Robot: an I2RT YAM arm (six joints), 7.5 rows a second.
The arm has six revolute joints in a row. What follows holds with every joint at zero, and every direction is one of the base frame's.
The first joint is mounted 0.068 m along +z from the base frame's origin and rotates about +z.
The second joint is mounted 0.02 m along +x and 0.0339 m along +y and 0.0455 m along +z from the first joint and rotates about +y.
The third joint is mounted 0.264 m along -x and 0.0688 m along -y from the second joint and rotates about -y.
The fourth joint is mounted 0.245 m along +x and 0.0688 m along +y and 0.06 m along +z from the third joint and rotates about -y.
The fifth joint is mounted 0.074 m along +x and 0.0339 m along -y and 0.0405 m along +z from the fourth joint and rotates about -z.
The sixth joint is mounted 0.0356 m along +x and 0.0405 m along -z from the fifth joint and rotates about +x.
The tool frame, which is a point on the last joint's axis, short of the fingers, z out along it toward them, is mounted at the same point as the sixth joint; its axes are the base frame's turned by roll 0, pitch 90 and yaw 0 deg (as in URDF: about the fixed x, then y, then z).
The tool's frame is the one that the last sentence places.
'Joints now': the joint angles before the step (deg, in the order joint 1, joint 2, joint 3, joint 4, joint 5, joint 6). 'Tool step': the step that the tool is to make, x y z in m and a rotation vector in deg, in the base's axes. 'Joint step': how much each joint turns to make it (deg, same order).
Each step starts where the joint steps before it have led.
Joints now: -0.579 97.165 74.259 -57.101 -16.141 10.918
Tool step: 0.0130 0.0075 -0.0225 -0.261 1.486 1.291
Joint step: 1.337 4.347 0.001 2.860 0.263 0.004
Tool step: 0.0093 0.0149 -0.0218 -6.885 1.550 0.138
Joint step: 3.185 3.862 0.004 2.480 7.168 2.135
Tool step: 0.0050 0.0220 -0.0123 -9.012 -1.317 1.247
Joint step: 4.474 2.180 -0.015 2.677 9.441 2.026
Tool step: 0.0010 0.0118 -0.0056 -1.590 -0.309 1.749
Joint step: 2.027 0.993 -0.028 1.063 1.642 0.060
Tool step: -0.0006 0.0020 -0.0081 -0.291 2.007 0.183
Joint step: 0.329 1.337 -0.033 -0.662 -0.066 0.155
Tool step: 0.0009 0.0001 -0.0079 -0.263 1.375 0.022
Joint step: -0.011 1.356 0.008 -0.051 -0.001 -0.033
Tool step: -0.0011 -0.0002 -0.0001 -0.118 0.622 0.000
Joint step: 0.001 0.019 0.023 -0.637 0.000 0.001
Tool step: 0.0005 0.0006 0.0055 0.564 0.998 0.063
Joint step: 0.006 -0.012 1.362 -2.249 -0.743 -0.017
